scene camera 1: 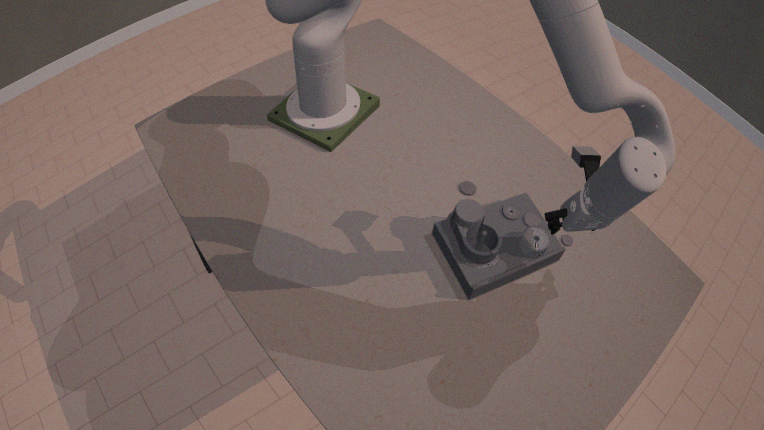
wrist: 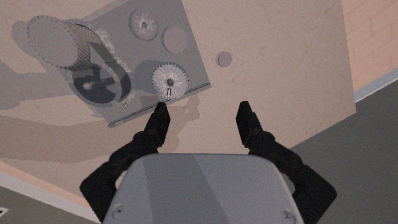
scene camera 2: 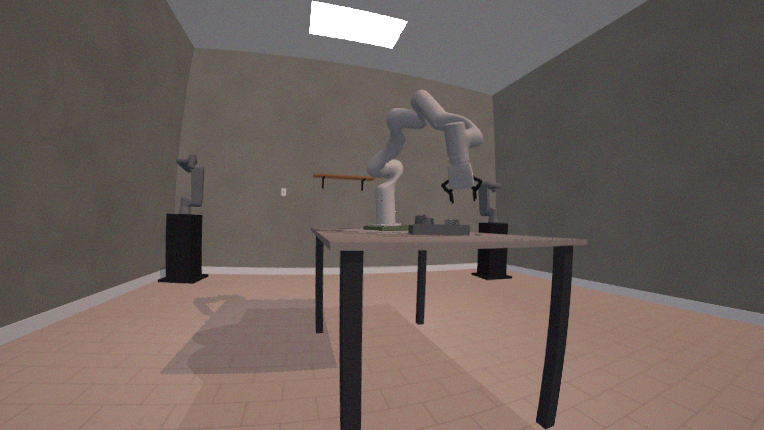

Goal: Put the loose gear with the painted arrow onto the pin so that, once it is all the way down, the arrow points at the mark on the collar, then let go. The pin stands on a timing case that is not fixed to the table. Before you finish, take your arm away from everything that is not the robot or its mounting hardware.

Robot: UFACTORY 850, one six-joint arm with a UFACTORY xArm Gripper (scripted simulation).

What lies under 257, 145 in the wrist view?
The gripper.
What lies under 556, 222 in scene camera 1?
The gripper.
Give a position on a grey timing case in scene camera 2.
424, 225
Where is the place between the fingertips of the gripper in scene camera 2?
463, 201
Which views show the grey timing case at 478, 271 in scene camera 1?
Scene camera 1, the wrist view and scene camera 2: all of them.
